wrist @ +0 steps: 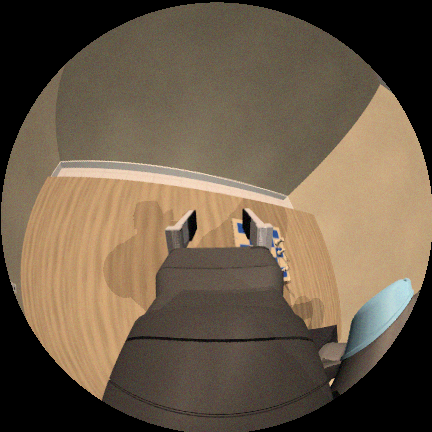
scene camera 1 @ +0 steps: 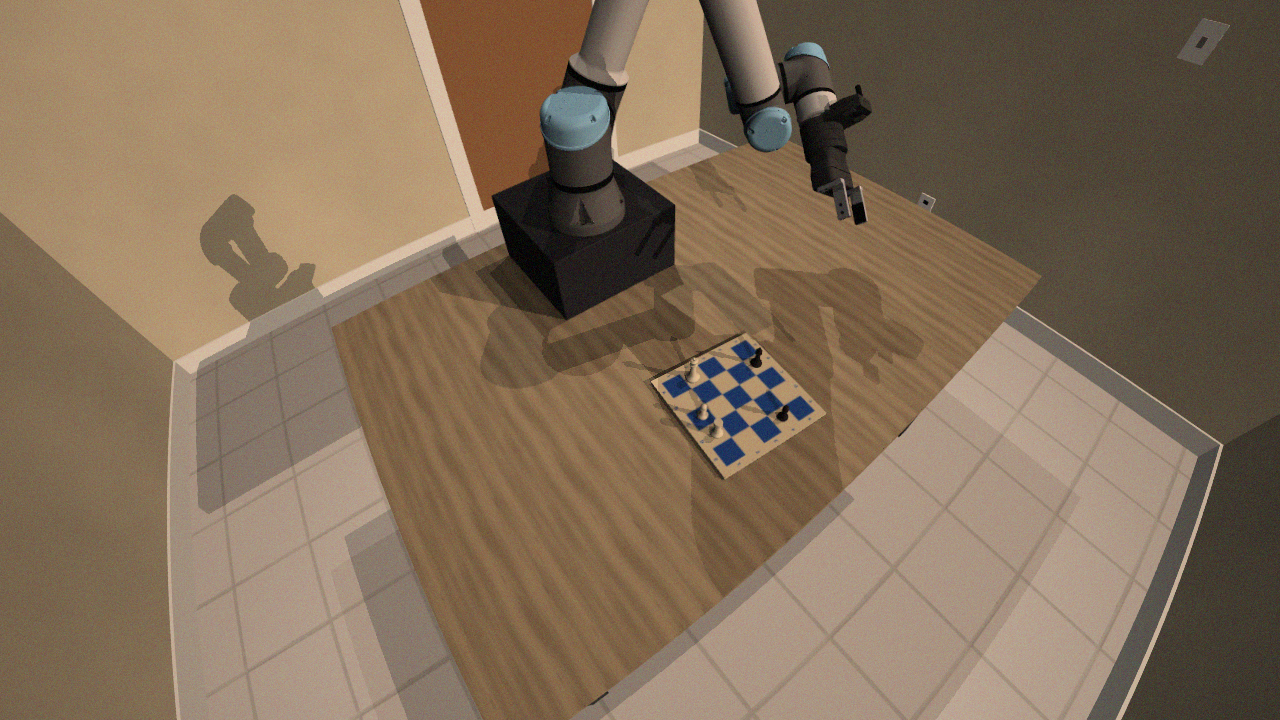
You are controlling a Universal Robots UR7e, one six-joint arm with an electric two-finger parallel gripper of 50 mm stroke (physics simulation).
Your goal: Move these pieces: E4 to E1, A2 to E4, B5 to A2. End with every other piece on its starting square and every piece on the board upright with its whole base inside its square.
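Observation:
The blue-and-cream board (scene camera 1: 736, 395) (wrist: 235, 231) lies on the table, five squares a side. In the scene view, a tall white piece (scene camera 1: 692, 371) stands second from the left corner on the base-side edge. Two shorter white pieces (scene camera 1: 703, 411) (scene camera 1: 716, 428) stand on neighbouring squares of the lower-left edge. A black piece (scene camera 1: 757, 359) stands second from the top corner on the upper-right edge. Another black piece (scene camera 1: 784, 413) stands on the lower-right edge beside the right corner. All look upright; square labels are unreadable. My gripper (scene camera 1: 851, 215) (wrist: 218, 218) is open and empty, high above the table, away from the board.
The arm's black base block (scene camera 1: 617, 268) stands on the wooden table (scene camera 1: 537, 501) (wrist: 75, 250), beyond the board's upper-left edge. The arm's shadows fall near the board. Walls rise behind the table. In the wrist view, my right finger hides part of the board.

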